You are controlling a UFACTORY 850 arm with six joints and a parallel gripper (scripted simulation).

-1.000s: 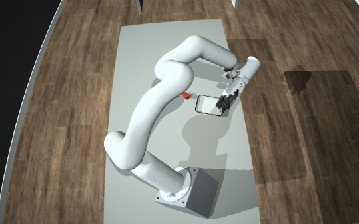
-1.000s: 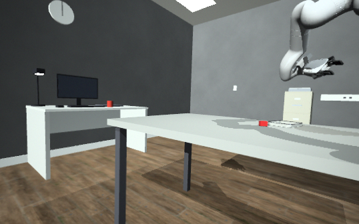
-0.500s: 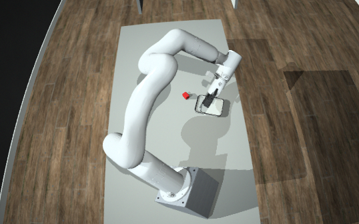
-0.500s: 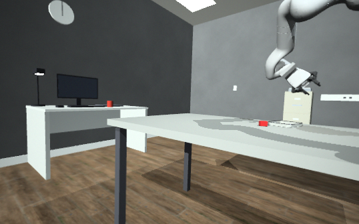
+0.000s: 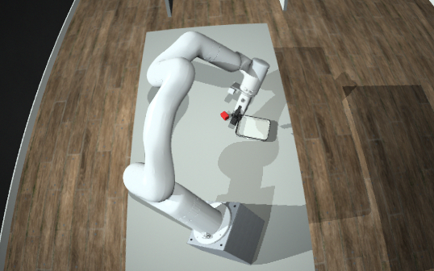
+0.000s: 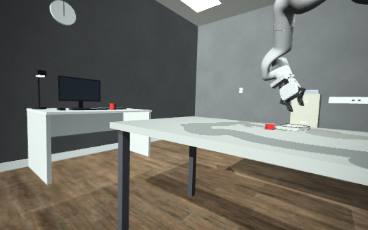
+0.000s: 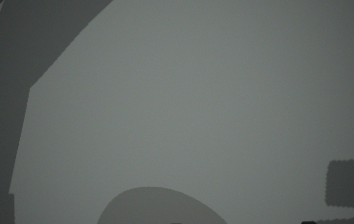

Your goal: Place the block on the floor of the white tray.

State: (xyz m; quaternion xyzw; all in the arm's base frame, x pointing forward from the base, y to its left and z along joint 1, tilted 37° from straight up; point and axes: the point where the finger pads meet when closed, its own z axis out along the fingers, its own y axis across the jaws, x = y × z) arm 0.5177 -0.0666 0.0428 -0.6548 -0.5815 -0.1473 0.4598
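Now: the red block 120 mm below my hand, 90 mm ahead of it and 70 mm to the left of it. The rest, counted from my hand: white tray 120 mm below, 90 mm to the right, 40 mm ahead.
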